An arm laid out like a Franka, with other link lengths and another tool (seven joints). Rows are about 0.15 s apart.
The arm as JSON. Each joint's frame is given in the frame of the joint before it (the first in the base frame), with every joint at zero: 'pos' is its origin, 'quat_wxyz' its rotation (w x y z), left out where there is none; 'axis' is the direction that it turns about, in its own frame. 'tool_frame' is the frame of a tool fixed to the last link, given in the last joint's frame.
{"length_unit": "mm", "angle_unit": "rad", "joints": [
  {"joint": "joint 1", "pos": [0.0, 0.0, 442.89], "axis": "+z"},
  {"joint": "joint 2", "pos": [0.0, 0.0, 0.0], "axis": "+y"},
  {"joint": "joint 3", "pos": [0.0, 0.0, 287.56], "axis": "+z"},
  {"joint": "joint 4", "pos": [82.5, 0.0, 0.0], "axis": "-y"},
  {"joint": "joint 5", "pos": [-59.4, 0.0, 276.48], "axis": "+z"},
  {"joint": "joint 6", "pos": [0.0, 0.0, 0.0], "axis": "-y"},
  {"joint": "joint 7", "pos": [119.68, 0.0, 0.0], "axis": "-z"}
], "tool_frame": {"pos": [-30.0, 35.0, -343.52], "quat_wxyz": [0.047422, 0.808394, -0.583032, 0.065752]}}
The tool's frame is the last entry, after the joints.
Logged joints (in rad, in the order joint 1, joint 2, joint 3, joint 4, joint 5, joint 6, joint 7), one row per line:
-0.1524, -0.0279, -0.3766, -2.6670, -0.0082, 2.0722, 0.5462
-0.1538, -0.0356, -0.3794, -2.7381, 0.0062, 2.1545, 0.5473
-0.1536, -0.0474, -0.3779, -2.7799, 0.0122, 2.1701, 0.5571
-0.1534, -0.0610, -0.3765, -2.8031, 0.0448, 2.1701, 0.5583
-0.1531, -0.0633, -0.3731, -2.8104, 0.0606, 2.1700, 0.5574
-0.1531, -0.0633, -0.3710, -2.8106, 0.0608, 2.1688, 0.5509
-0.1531, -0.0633, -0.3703, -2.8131, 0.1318, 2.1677, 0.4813
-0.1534, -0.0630, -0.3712, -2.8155, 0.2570, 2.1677, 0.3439
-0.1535, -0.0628, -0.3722, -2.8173, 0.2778, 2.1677, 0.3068
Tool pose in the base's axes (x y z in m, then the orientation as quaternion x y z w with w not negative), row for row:
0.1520, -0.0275, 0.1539, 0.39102, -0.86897, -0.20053, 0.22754
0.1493, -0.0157, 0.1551, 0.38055, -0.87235, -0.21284, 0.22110
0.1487, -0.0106, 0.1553, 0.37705, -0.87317, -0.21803, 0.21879
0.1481, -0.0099, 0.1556, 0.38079, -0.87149, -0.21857, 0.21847
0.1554, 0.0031, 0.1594, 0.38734, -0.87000, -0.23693, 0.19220
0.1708, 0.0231, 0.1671, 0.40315, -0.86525, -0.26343, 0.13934
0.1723, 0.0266, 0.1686, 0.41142, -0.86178, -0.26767, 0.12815
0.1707, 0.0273, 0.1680, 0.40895, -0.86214, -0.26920, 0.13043
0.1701, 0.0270, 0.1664, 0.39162, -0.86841, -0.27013, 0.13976
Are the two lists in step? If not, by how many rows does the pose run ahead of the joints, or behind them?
The pose runs 2 rows ahead of the joints: the pose in row i belongs to the joints in row i + 2.
